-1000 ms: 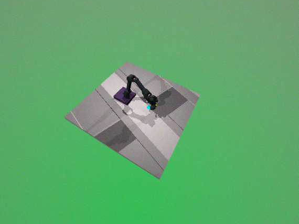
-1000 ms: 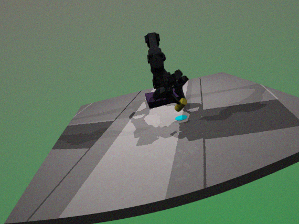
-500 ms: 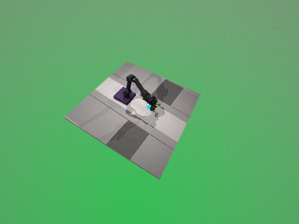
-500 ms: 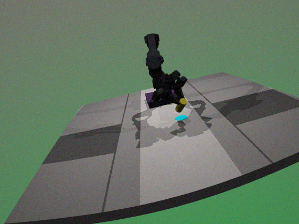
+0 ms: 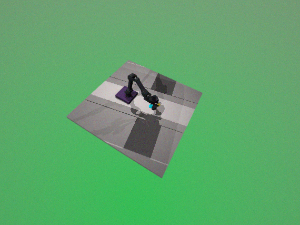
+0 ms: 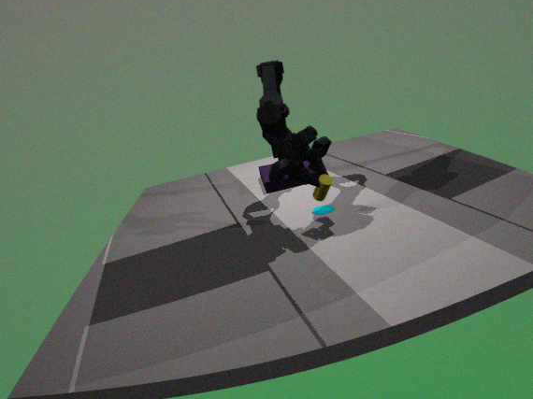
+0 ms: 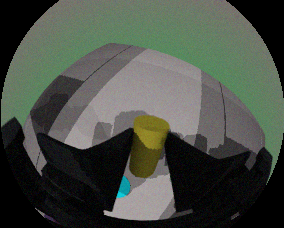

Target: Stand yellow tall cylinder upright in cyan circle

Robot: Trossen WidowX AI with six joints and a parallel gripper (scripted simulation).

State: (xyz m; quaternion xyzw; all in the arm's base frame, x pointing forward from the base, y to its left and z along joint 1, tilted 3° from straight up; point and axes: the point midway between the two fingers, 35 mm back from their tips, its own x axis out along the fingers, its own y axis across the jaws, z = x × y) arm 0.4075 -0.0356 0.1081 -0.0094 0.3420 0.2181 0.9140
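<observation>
Now: gripper tip 10 cm past the cyan circle, 1 cm to the right of it and 11 cm above it. From my gripper tip the other things lie so: yellow tall cylinder: 1 cm behind, 2 cm below.
</observation>
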